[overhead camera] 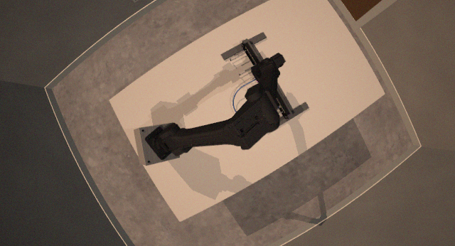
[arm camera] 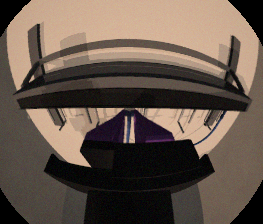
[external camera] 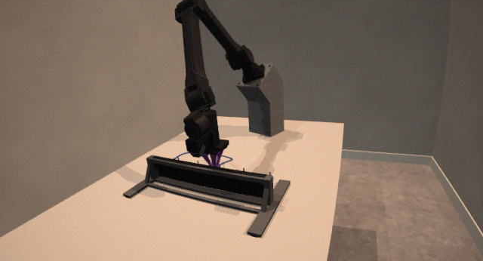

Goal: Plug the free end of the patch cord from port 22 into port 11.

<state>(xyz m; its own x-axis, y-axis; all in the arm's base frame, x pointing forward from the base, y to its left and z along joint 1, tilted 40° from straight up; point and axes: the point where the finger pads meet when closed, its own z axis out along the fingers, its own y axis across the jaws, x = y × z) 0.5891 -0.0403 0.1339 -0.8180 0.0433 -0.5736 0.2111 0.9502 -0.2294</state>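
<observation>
Now: the plug 20 mm ahead of my hand and 10 mm to the right of it.
</observation>
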